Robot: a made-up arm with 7 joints.
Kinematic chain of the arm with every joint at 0, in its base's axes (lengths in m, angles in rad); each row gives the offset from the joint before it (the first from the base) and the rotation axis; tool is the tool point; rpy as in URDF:
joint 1: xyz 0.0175 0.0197 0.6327 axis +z
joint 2: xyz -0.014 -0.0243 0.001 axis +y
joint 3: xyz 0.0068 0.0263 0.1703 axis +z
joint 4: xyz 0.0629 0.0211 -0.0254 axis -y
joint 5: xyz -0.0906 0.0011 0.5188 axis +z
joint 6: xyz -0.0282 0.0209 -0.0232 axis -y
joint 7: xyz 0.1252 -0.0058 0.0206 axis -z
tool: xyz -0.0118 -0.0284 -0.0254 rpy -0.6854 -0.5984 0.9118
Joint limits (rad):
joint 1: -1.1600..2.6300
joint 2: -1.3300..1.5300
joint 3: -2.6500..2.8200
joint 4: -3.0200..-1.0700
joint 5: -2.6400..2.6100
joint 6: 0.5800..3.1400
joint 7: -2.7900..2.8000
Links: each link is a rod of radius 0.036 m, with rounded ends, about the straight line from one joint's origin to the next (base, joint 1, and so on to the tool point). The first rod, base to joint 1, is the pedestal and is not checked.
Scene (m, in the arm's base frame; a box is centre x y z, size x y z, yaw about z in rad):
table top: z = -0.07
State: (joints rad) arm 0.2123 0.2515 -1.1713 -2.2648 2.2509 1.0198 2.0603
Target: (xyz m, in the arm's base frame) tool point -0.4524 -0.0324 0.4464
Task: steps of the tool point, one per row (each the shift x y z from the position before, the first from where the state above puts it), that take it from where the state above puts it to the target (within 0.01 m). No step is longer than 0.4 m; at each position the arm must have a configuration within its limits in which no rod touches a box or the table.
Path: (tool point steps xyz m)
1: -0.3464 -0.0111 -0.1031
2: -0.3015 0.1690 0.0109
3: -0.1405 0.2769 0.0862

